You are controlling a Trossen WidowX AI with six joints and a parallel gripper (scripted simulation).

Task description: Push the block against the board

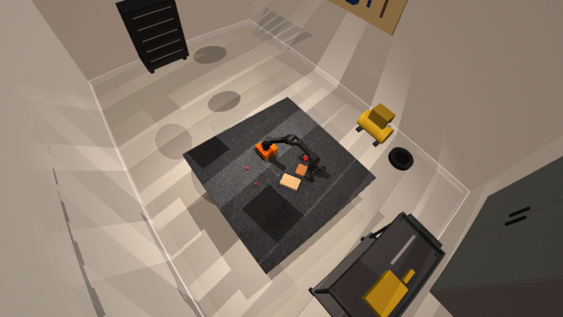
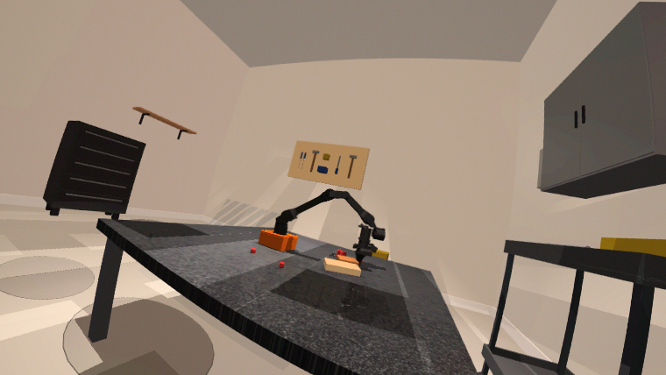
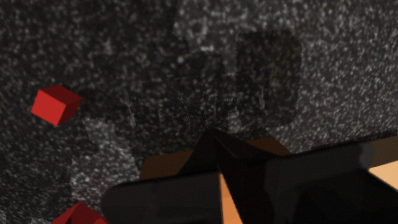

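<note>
The red cube lies 130 mm behind my gripper tip, 70 mm to the left of it and 10 mm above it. Round my gripper tip: tan board (20 mm behind, 190 mm to the right, 10 mm above); then square block (60 mm behind, 40 mm to the right, 10 mm above).
</note>
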